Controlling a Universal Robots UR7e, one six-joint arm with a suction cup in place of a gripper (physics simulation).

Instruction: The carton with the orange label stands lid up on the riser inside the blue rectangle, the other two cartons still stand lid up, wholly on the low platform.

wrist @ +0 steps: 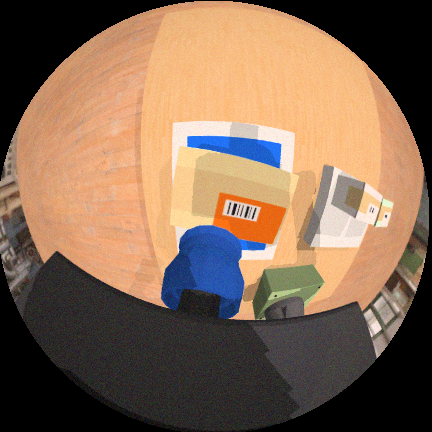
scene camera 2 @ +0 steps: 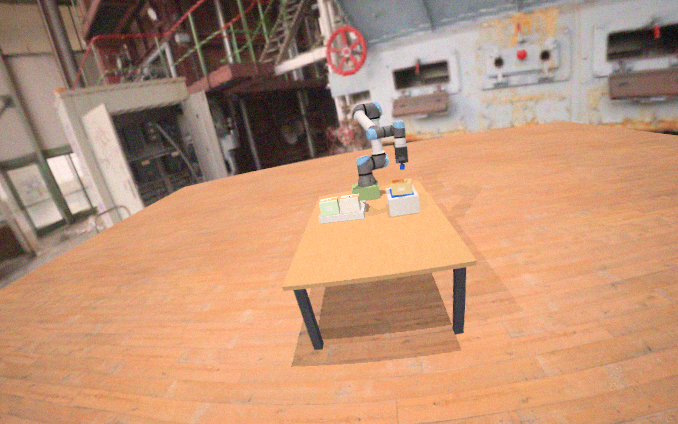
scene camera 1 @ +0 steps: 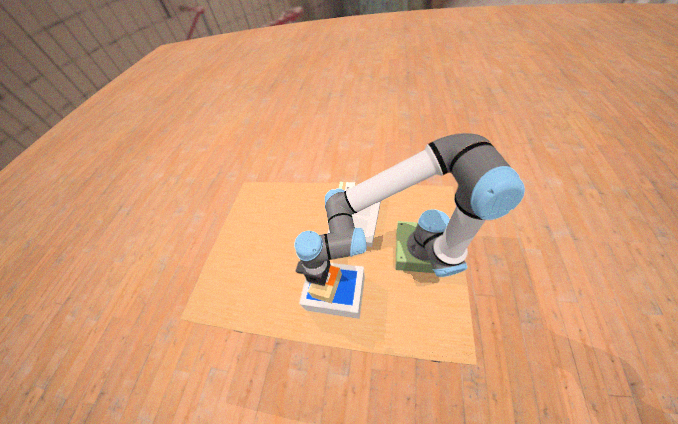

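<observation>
The tan carton with the orange label stands lid up on the white riser, slightly turned. The blue rectangle shows around parts of it; the far base edges are hidden. My gripper, a blue suction cup, hangs above the carton with a visible gap, holding nothing; the arm hides it in scene camera 1. A green carton and a white carton stand upright side by side on the low platform.
The green arm base stands on the wooden table, near the riser and the low platform. In scene camera 1 the arm reaches over the low platform and partly hides it and its cartons.
</observation>
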